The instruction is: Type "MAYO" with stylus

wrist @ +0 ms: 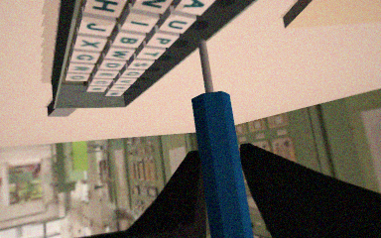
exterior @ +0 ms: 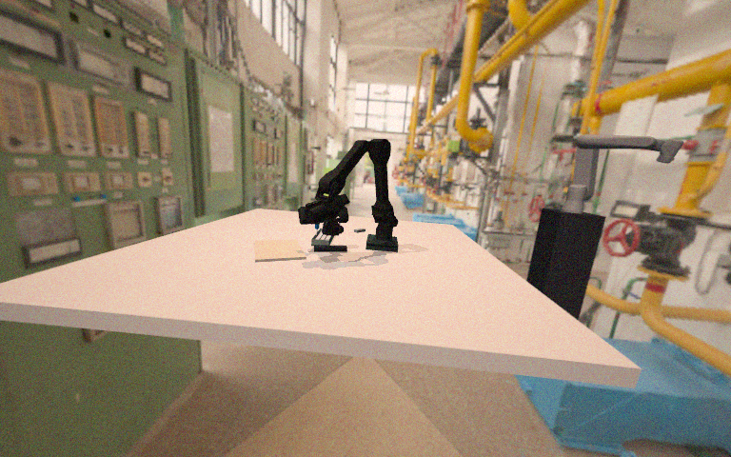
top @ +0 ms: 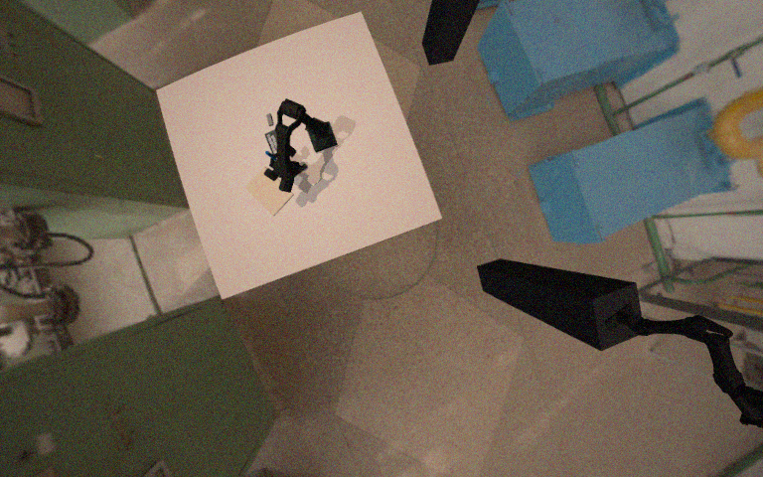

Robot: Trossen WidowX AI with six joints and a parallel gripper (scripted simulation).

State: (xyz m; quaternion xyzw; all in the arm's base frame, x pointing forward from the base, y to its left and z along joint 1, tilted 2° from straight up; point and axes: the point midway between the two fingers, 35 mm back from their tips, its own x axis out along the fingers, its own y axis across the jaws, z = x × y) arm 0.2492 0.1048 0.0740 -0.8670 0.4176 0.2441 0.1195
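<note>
The small black bar is 8 cm to the left of my gripper tip, 8 cm below it and 8 cm behind it. From my gripper tip the other things lie so: blue stylus (1 cm below); then small grey block (25 cm to the right, 8 cm below); then tan pad (14 cm to the left, 10 cm ahead, 9 cm below).
</note>
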